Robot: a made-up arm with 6 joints.
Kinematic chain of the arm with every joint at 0, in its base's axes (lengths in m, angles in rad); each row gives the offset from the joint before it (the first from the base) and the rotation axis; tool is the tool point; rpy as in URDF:
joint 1: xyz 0 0 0.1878 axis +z
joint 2: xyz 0 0 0 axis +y
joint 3: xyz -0.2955 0 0.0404 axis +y
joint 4: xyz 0.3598 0 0.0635 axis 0.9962 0 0.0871
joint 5: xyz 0 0 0 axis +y
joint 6: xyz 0.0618 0 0.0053 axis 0.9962 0 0.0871
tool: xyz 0 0 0 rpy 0 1.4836 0
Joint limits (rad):
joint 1: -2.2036..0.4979
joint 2: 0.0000..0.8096
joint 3: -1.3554..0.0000
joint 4: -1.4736..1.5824
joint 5: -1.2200..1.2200
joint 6: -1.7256..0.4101
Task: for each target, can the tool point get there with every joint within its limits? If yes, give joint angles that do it. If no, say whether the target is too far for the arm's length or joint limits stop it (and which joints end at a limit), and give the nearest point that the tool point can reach.
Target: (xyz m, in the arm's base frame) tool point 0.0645 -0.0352 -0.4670
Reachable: no: joint limits stop it (at a limit: joint 2, joint 3) | nearest point 0.1013 -0.0553 0.1510 | short by 0.619 m
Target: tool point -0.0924 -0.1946 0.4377
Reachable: yes | joints -1.9446 0.6729 -0.5290 0.5226 -0.5075 -0.4386
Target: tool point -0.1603 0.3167 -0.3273
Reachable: no: joint limits stop it (at a limit: joint 1, joint 2, joint 3) | nearest point 0.0799 0.0817 0.1618 | short by 0.593 m
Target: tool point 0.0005 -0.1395 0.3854
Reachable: yes | joints -1.5135 0.2459 -0.3150 -0.5843 0.2188 -1.2048
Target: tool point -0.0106 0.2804 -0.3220
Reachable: no: joint limits stop it (at a limit: joint 1, joint 2, joint 3) | nearest point 0.0929 0.0805 0.1568 | short by 0.529 m
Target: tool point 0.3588 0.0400 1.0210
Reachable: no: too far | nearest point 0.1362 0.0152 0.7204 | short by 0.375 m
